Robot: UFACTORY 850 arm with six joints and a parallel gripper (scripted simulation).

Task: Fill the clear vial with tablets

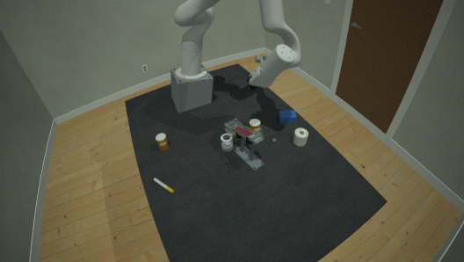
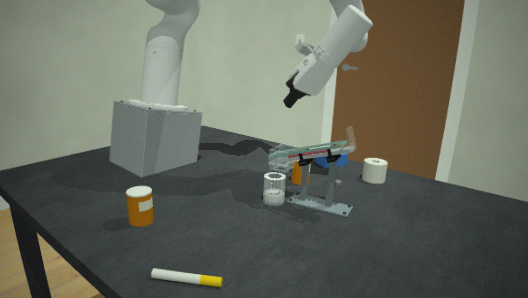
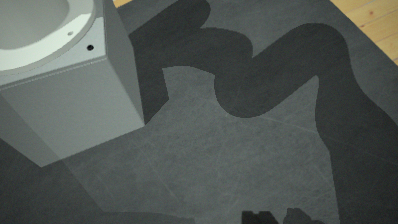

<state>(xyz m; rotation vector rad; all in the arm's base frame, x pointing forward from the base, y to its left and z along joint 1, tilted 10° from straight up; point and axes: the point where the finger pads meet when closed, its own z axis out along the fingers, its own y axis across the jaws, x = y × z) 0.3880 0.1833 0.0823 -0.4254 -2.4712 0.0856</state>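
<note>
My hand is 9 cm short of the clear vial, 21 cm to the left of it and 19 cm above it. The rest, counted from my hand: blue block: 7 cm ahead, 18 cm to the left, 21 cm below; then grey cube: 17 cm ahead, 2 cm to the left, 23 cm below; then white roll: 24 cm ahead, 13 cm to the left, 20 cm below.
</note>
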